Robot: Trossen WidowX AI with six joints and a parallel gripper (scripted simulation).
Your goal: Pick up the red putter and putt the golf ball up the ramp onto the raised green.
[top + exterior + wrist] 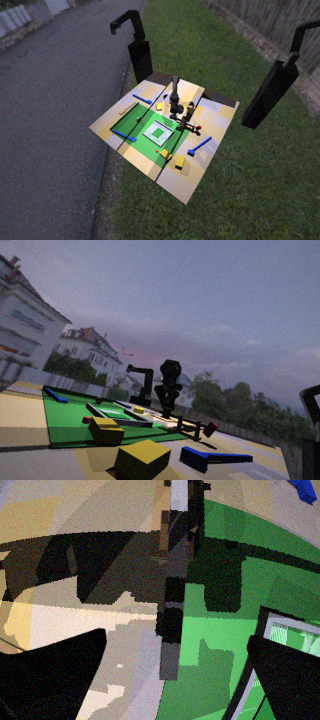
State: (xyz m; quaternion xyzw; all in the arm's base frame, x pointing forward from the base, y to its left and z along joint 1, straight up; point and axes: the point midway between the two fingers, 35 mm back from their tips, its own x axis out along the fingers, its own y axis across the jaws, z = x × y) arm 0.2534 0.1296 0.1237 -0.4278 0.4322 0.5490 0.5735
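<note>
My gripper tip is now 11 cm to the right of the red putter and 4 cm above it. Round my gripper tip: green mat: 24 cm to the right, 22 cm ahead, 10 cm below; small red cube: 39 cm ahead, 9 cm below, 5 cm to the right; small wooden stand: 13 cm to the left, 6 cm below.
</note>
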